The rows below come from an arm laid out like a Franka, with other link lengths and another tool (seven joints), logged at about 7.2 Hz.
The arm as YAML. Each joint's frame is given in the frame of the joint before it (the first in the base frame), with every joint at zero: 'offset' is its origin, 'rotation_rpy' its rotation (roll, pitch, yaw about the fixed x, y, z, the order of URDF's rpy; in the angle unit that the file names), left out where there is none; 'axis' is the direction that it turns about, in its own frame. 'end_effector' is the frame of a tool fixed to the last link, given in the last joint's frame.
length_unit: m
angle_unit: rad
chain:
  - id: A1
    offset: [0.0, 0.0, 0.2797]
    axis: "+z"
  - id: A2
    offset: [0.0, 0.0, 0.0]
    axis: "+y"
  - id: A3
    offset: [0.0, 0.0, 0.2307]
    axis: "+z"
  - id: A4
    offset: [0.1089, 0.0, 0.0]
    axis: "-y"
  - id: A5
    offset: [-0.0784, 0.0, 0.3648]
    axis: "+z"
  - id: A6
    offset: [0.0, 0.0, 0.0]
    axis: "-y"
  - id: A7
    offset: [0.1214, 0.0, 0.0]
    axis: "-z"
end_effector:
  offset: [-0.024, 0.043, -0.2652]
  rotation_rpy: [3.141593, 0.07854, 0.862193]
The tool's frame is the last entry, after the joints.
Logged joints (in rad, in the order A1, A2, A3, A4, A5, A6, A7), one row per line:
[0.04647, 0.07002, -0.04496, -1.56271, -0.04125, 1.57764, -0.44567]
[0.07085, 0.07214, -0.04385, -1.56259, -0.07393, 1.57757, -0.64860]
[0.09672, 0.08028, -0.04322, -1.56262, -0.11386, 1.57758, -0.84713]
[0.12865, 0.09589, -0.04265, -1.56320, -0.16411, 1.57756, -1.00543]
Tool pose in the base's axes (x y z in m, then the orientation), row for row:
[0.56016, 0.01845, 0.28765, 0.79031, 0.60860, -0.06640, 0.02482]
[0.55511, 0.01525, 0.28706, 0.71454, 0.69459, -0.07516, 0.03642]
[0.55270, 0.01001, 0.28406, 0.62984, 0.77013, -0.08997, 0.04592]
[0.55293, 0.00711, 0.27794, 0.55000, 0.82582, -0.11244, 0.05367]
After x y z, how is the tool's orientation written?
As a quaternion, x y z w.
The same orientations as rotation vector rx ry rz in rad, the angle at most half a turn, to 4 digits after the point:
[2.4443, 1.8823, -0.2054]
[2.1942, 2.1329, -0.2308]
[1.9229, 2.3512, -0.2747]
[1.6712, 2.5093, -0.3417]

